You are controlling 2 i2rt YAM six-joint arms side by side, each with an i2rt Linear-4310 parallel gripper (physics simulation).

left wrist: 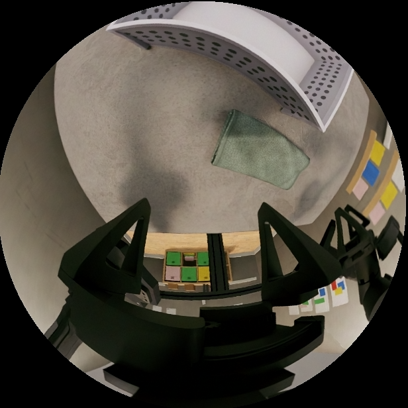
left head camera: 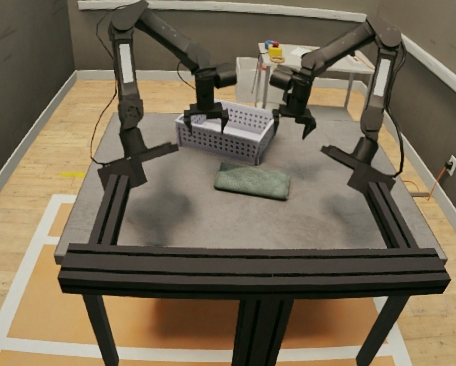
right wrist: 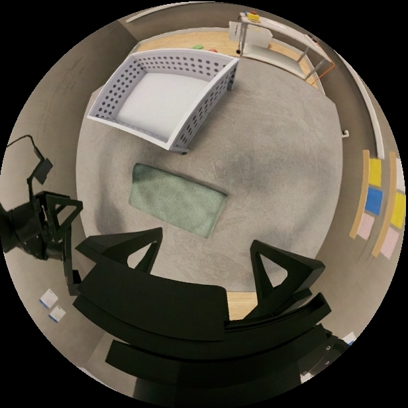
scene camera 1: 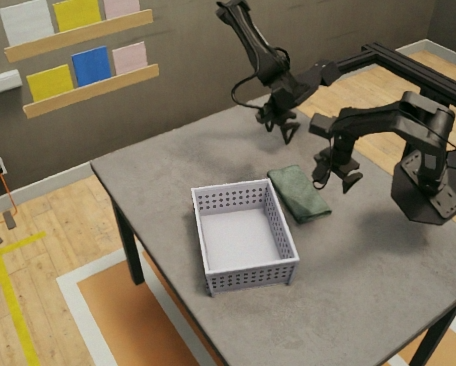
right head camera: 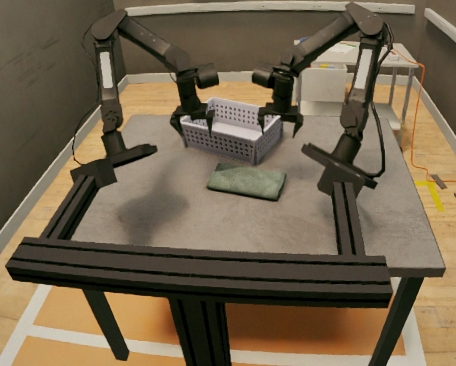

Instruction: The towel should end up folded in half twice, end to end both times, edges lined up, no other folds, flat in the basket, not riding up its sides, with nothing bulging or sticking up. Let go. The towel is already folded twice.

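Note:
The green towel [left head camera: 252, 181] [right head camera: 247, 181] [scene camera 1: 300, 194] [left wrist: 262, 150] [right wrist: 177, 200] lies folded into a flat narrow rectangle on the table, beside the basket and apart from it. Stacked layers show at one short end in the left wrist view. The pale lilac basket [left head camera: 220, 145] [right head camera: 220, 144] [scene camera 1: 250, 280] [left wrist: 210, 52] [right wrist: 202, 107] stands upright and empty. My left gripper [left head camera: 205, 131] [right head camera: 195, 134] [scene camera 1: 332, 188] [left wrist: 204, 204] is open and empty, above the table. My right gripper [left head camera: 290, 134] [right head camera: 278, 133] [scene camera 1: 278, 136] [right wrist: 208, 240] is also open and empty, raised above the table. Neither touches the towel.
The grey table [left head camera: 165, 220] [right head camera: 150, 225] [scene camera 1: 165, 200] carries the towel and basket. A black frame beam [left head camera: 250, 270] [right head camera: 200, 270] runs along its edge. A white side table [left head camera: 340, 62] [right head camera: 400, 55] stands behind it, near the wall.

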